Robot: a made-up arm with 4 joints.
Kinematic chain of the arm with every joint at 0, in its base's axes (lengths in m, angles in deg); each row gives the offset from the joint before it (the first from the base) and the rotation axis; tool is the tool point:
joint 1: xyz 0 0 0.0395 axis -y
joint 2: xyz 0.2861 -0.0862 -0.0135 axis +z
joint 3: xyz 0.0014 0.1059 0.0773 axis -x
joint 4: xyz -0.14 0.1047 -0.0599 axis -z
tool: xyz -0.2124 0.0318 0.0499
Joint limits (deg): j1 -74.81..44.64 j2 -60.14..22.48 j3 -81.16..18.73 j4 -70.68..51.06
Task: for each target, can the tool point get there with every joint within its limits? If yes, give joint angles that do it. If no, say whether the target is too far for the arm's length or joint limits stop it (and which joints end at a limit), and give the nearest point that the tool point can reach.
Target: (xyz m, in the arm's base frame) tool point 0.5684 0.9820 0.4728
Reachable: no: too far | nearest point 0.3686 0.3483 0.3205 | short by 0.682 m
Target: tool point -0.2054 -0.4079 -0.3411
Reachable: no: joint limits stop it (at a limit: joint 1, joint 2, joint 4) | nearest point 0.0200 -0.1394 -0.0064 | short by 0.485 m
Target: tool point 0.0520 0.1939 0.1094
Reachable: yes | joints 5.03 -29.69 -27.01 -31.06
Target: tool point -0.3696 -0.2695 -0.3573
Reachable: no: joint limits stop it (at a limit: joint 1, joint 2, joint 3) | nearest point -0.0976 -0.0449 -0.0226 | short by 0.486 m
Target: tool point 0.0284 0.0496 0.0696
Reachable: yes | joints -29.40 -12.28 -21.96 -50.33
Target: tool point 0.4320 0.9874 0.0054
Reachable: no: too far | nearest point 0.3521 0.3769 0.0117 | short by 0.616 m
